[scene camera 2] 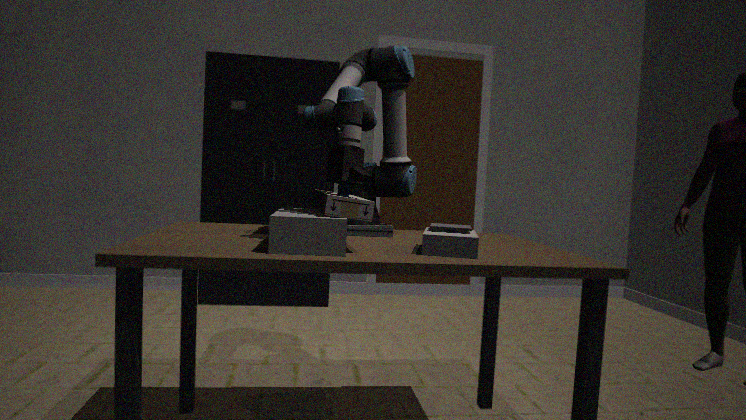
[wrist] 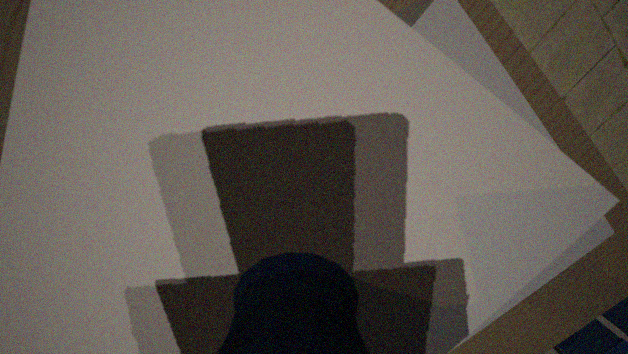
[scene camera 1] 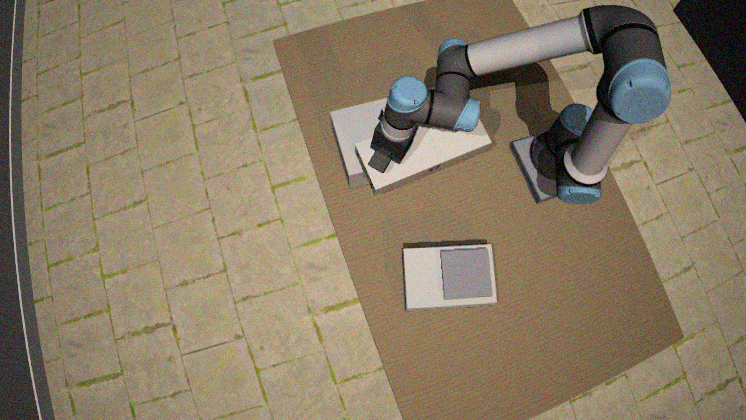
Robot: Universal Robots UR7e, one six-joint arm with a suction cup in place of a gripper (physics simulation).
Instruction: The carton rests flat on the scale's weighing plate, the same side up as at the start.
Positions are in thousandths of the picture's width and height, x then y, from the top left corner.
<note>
I see my suction cup (wrist: 464, 835), a carton (scene camera 1: 582, 351), a white block (scene camera 1: 471, 299) and a scale (scene camera 1: 582, 663).
The carton is seen too in scene camera 2 (scene camera 2: 440, 485) and in the wrist view (wrist: 251, 445). The scale also shows in scene camera 2 (scene camera 2: 600, 573). The wrist view does not show the scale: it is out of frame.
</note>
